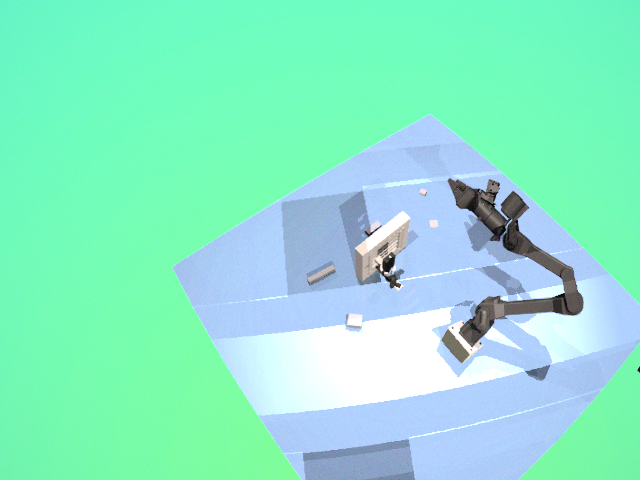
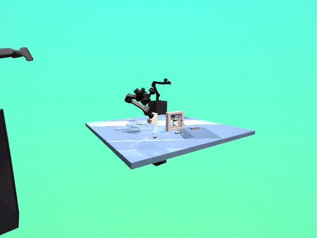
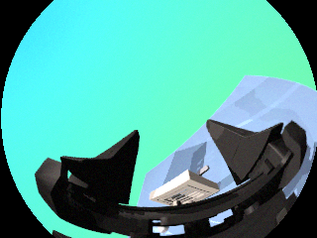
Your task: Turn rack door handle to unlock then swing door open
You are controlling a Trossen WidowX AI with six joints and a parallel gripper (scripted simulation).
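Right now the dark upright handle is 25 cm to the left of my gripper tip and 23 cm below it. Round my gripper tip: grey bar: 40 cm to the left, 33 cm below, 17 cm ahead.
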